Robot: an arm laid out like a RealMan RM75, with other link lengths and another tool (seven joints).
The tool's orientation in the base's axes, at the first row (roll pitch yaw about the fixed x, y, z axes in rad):
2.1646 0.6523 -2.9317
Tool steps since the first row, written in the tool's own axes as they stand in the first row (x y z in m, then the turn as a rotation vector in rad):
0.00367 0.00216 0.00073 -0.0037 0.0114 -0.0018
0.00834 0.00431 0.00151 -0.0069 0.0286 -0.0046
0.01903 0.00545 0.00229 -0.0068 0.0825 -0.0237
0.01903 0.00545 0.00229 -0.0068 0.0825 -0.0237
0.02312 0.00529 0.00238 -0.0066 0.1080 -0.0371
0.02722 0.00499 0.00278 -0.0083 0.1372 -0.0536
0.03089 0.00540 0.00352 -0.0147 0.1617 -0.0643
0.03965 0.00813 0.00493 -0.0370 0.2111 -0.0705
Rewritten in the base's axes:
-0.00405 0.00099 -0.00113 -0.0043 0.0041 0.0106
-0.00886 0.00186 -0.00290 -0.0128 0.0097 0.0251
-0.01774 0.00128 -0.00898 -0.0487 0.0167 0.0690
-0.01774 0.00128 -0.00898 -0.0487 0.0167 0.0690
-0.02081 0.00061 -0.01161 -0.0665 0.0162 0.0916
-0.02375 0.00015 -0.01447 -0.0856 0.0148 0.1192
-0.02673 0.00038 -0.01676 -0.0972 0.0173 0.1440
-0.03498 0.00138 -0.02091 -0.1110 0.0374 0.1928

